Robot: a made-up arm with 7 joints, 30 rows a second.
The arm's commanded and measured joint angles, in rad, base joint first. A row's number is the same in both.
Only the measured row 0 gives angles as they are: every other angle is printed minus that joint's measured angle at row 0.
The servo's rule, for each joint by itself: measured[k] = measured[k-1] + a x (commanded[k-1-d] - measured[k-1]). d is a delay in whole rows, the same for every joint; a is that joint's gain. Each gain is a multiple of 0.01, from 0.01 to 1. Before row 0 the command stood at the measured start. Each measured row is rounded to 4 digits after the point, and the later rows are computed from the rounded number. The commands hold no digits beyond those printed.
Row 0, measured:
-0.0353, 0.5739, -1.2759, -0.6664, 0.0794, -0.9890, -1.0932
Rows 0 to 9, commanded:
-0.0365, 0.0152, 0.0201, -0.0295, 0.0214, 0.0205, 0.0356
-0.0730, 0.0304, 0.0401, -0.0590, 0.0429, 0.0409, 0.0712
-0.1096, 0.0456, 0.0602, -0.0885, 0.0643, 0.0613, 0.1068
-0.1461, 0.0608, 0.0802, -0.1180, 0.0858, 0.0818, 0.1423
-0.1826, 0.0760, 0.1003, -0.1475, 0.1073, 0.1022, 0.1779
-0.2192, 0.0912, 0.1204, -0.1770, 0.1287, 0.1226, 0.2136
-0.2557, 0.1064, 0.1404, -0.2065, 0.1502, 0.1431, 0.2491
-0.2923, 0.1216, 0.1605, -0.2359, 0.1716, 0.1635, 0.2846
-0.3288, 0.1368, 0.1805, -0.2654, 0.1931, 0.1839, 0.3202
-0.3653, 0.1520, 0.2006, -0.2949, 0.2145, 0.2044, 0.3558
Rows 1 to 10, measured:
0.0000, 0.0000, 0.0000, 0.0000, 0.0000, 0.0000, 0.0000
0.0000, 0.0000, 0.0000, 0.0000, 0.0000, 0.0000, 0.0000
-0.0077, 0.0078, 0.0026, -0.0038, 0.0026, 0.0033, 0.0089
-0.0214, 0.0193, 0.0075, -0.0110, 0.0074, 0.0093, 0.0245
-0.0399, 0.0327, 0.0144, -0.0211, 0.0142, 0.0176, 0.0451
-0.0622, 0.0470, 0.0230, -0.0337, 0.0228, 0.0279, 0.0694
-0.0875, 0.0618, 0.0330, -0.0485, 0.0329, 0.0398, 0.0965
-0.1152, 0.0768, 0.0444, -0.0652, 0.0444, 0.0530, 0.1258
-0.1447, 0.0919, 0.0569, -0.0836, 0.0571, 0.0674, 0.1566
-0.1757, 0.1070, 0.0704, -0.1034, 0.0708, 0.0828, 0.1886
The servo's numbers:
d 2
a 0.21 0.51 0.13 0.13 0.12 0.16 0.25

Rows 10 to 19, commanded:
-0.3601, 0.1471, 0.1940, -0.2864, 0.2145, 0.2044, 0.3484
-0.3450, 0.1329, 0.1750, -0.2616, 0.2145, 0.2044, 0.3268
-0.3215, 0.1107, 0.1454, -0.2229, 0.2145, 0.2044, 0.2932
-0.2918, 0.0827, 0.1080, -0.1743, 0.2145, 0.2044, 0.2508
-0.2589, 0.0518, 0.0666, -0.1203, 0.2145, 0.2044, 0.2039
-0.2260, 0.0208, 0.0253, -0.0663, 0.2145, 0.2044, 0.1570
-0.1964, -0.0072, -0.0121, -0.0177, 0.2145, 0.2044, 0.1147
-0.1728, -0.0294, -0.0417, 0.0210, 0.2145, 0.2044, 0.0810
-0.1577, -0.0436, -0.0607, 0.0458, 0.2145, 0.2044, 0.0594
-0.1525, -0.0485, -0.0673, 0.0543, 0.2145, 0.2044, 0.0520
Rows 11 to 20, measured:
-0.2079, 0.1222, 0.0847, -0.1245, 0.0855, 0.0990, 0.2215
-0.2410, 0.1374, 0.0998, -0.1467, 0.1010, 0.1159, 0.2551
-0.2660, 0.1423, 0.1120, -0.1649, 0.1146, 0.1301, 0.2784
-0.2826, 0.1375, 0.1202, -0.1775, 0.1266, 0.1420, 0.2905
-0.2908, 0.1238, 0.1235, -0.1834, 0.1371, 0.1520, 0.2912
-0.2910, 0.1028, 0.1215, -0.1822, 0.1464, 0.1604, 0.2811
-0.2843, 0.0768, 0.1144, -0.1742, 0.1546, 0.1674, 0.2618
-0.2721, 0.0482, 0.1028, -0.1602, 0.1618, 0.1733, 0.2356
-0.2562, 0.0199, 0.0879, -0.1417, 0.1681, 0.1783, 0.2054
-0.2387, -0.0052, 0.0711, -0.1205, 0.1737, 0.1825, 0.1743

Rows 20 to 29, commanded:
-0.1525, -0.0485, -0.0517, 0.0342, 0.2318, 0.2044, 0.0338
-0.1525, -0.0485, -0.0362, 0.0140, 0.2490, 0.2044, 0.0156
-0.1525, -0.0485, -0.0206, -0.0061, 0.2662, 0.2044, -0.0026
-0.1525, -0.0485, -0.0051, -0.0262, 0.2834, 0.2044, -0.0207
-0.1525, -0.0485, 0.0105, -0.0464, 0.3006, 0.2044, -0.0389
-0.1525, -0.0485, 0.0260, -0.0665, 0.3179, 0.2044, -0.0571
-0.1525, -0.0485, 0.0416, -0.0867, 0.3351, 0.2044, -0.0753
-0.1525, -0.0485, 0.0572, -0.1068, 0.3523, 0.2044, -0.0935
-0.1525, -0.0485, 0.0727, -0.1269, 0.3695, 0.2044, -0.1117
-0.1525, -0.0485, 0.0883, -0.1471, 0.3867, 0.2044, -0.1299
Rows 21 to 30, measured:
-0.2217, -0.0248, 0.0540, -0.0989, 0.1786, 0.1860, 0.1456
-0.2072, -0.0369, 0.0382, -0.0790, 0.1829, 0.1889, 0.1222
-0.1957, -0.0428, 0.0265, -0.0643, 0.1888, 0.1914, 0.1001
-0.1866, -0.0457, 0.0183, -0.0541, 0.1960, 0.1935, 0.0790
-0.1794, -0.0471, 0.0132, -0.0479, 0.2044, 0.1952, 0.0586
-0.1738, -0.0478, 0.0108, -0.0451, 0.2139, 0.1967, 0.0388
-0.1693, -0.0482, 0.0108, -0.0453, 0.2243, 0.1979, 0.0194
-0.1658, -0.0484, 0.0128, -0.0481, 0.2355, 0.1989, 0.0003
-0.1630, -0.0485, 0.0165, -0.0531, 0.2475, 0.1998, -0.0186
-0.1608, -0.0485, 0.0218, -0.0601, 0.2601, 0.2005, -0.0373

